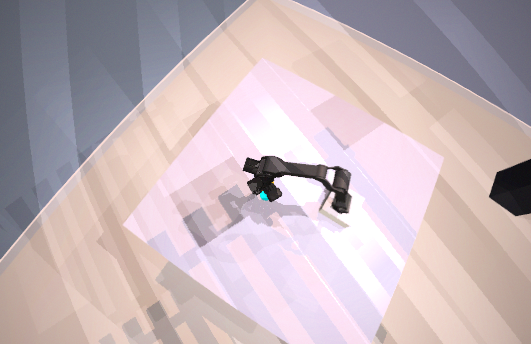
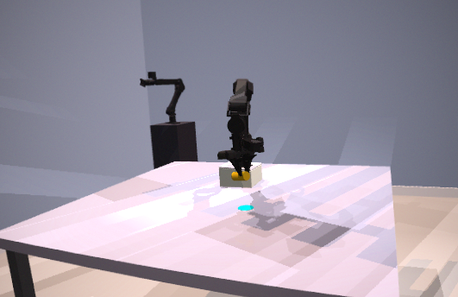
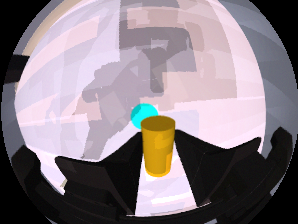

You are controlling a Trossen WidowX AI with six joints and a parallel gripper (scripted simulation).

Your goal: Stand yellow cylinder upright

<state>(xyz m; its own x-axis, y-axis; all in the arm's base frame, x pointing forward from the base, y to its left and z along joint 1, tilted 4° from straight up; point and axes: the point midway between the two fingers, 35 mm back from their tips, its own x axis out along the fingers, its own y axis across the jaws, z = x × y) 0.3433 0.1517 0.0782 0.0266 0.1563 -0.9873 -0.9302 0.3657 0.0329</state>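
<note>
Now: the cyan circle 2 cm behind my gripper tip, 1 cm to the right of it and 13 cm below it. From my gripper tip the other things lie so: yellow cylinder (1 cm behind, 2 cm to the right, 1 cm below).
</note>
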